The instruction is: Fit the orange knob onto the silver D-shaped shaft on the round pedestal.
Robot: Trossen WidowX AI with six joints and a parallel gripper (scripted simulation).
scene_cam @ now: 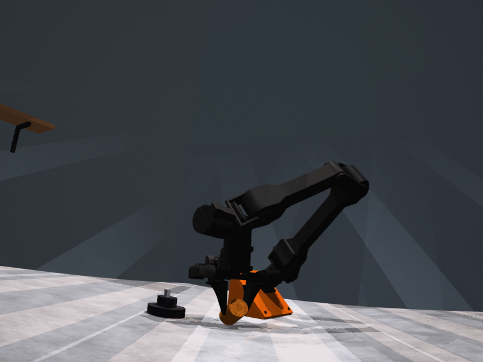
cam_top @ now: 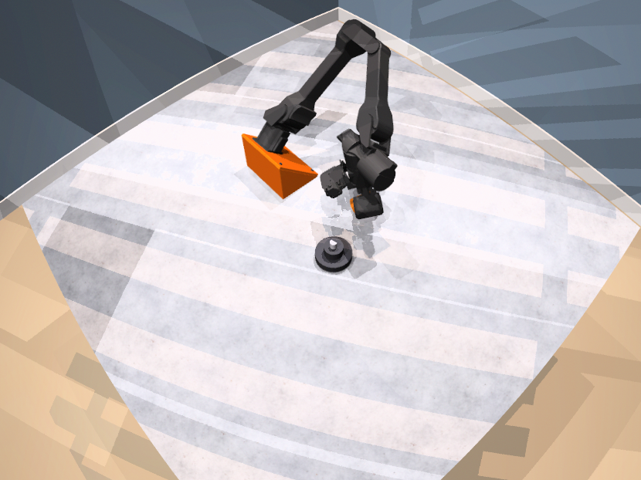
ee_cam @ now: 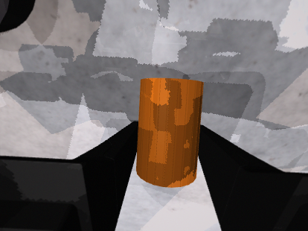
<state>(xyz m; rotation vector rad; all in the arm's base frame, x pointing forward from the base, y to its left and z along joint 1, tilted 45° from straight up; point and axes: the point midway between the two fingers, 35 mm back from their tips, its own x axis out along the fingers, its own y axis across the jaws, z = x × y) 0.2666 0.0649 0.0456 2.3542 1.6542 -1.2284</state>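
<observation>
Now: gripper tip 15 cm to the left of the black round pedestal and 4 cm short of it. From my gripper tip the other things lie so: orange knob 1 cm above.
</observation>
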